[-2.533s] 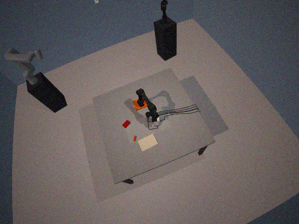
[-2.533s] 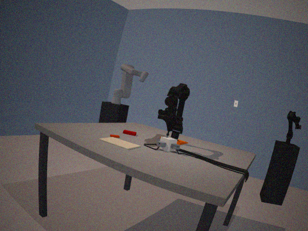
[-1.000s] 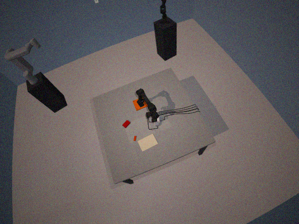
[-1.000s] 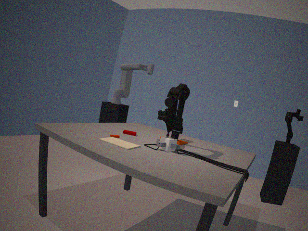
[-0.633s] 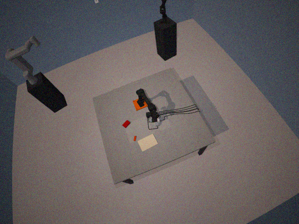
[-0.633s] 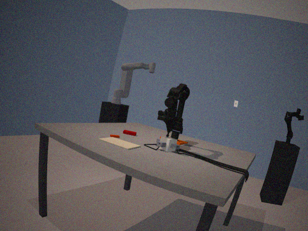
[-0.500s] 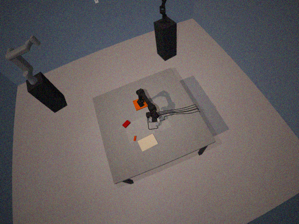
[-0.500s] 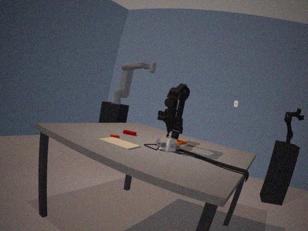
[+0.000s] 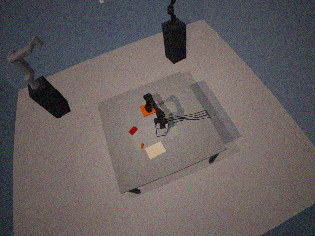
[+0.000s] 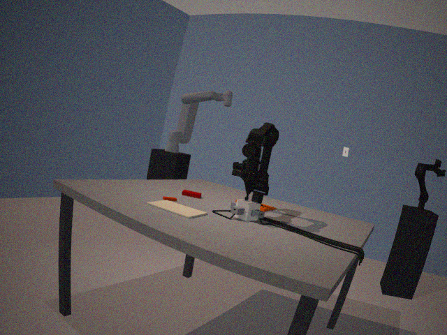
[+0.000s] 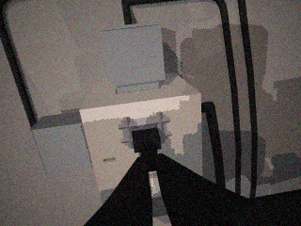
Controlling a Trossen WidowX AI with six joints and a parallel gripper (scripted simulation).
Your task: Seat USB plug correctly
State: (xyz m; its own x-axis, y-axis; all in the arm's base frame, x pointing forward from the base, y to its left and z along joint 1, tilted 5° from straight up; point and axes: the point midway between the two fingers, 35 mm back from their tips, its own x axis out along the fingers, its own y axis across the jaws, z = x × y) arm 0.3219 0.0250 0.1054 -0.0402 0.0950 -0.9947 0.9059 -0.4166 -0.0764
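Right now the black USB plug is 20 mm below my gripper tip. From my gripper tip the other things lie so: cream pad: 230 mm to the right, 190 mm ahead, 100 mm below; red block: 340 mm to the right, 180 mm behind, 100 mm below; small orange piece: 340 mm to the right, 100 mm below, 60 mm ahead.
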